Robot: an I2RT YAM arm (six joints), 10 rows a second.
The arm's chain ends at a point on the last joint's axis. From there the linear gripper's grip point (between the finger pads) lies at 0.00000 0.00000 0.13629 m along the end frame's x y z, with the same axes.
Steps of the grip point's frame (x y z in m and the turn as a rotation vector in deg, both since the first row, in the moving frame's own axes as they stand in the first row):
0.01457, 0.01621, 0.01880, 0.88, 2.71, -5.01
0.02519, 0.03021, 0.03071, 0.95, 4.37, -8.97
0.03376, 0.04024, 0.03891, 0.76, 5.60, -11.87
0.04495, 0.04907, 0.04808, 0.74, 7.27, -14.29
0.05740, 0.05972, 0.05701, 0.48, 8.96, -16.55
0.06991, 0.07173, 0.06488, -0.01, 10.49, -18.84
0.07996, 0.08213, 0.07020, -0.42, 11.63, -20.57
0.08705, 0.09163, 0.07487, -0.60, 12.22, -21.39
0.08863, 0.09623, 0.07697, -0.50, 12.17, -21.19
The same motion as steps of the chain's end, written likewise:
0.00823, 0.01858, 0.01897, 0.88, 2.71, -5.01
0.01502, 0.03327, 0.03112, 0.95, 4.37, -8.97
0.02074, 0.04341, 0.03957, 0.76, 5.60, -11.87
0.02810, 0.05295, 0.04918, 0.74, 7.27, -14.29
0.03663, 0.06389, 0.05867, 0.48, 8.96, -16.55
0.04554, 0.07576, 0.06714, -0.01, 10.49, -18.84
0.05290, 0.08605, 0.07297, -0.42, 11.63, -20.57
0.05861, 0.09559, 0.07793, -0.60, 12.22, -21.39
0.06033, 0.10035, 0.08000, -0.50, 12.17, -21.19

